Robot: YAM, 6 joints.
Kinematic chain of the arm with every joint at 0, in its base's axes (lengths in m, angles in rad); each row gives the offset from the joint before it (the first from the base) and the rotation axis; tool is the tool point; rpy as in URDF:
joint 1: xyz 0 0 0.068 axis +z
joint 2: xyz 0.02 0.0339 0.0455 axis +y
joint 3: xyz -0.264 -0.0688 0 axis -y
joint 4: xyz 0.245 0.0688 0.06 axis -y
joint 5: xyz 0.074 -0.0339 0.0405 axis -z
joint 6: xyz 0.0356 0 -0.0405 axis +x
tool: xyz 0 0 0 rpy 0 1.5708 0
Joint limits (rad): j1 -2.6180..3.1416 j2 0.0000..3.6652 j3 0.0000..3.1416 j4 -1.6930..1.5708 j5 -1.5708..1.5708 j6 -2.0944..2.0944
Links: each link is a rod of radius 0.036 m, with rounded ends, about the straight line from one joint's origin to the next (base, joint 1, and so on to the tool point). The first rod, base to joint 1, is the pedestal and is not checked.
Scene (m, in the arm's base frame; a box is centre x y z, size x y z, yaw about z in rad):
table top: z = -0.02
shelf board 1: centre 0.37 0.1 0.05 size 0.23 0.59 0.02 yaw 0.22
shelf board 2: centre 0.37 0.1 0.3 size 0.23 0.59 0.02 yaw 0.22
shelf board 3: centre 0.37 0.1 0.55 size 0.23 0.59 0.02 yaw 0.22
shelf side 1: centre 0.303 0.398 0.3 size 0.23 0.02 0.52 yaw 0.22
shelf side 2: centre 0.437 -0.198 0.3 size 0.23 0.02 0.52 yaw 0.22
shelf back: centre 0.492 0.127 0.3 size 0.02 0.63 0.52 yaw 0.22
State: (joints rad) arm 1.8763 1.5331 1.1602 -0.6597 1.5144 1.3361
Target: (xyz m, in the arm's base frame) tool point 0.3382 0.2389 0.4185
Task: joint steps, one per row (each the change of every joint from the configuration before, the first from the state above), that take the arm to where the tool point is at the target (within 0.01 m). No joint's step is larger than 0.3 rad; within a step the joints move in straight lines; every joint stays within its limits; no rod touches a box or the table.
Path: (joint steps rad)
1: -0.2501 -0.1072 0.0644 0.0114 -0.0179 0.0000
2: -0.2501 -0.1072 0.0645 0.0113 -0.0178 0.0000
3: -0.2500 -0.1073 0.0644 0.0114 -0.0179 0.0000
4: -0.1422 0.2135 0.1827 0.1050 -0.0231 0.0000
5: -0.1421 0.2135 0.1827 0.1050 -0.0231 0.0000
6: -0.1421 0.2135 0.1826 0.1050 -0.0231 0.0000

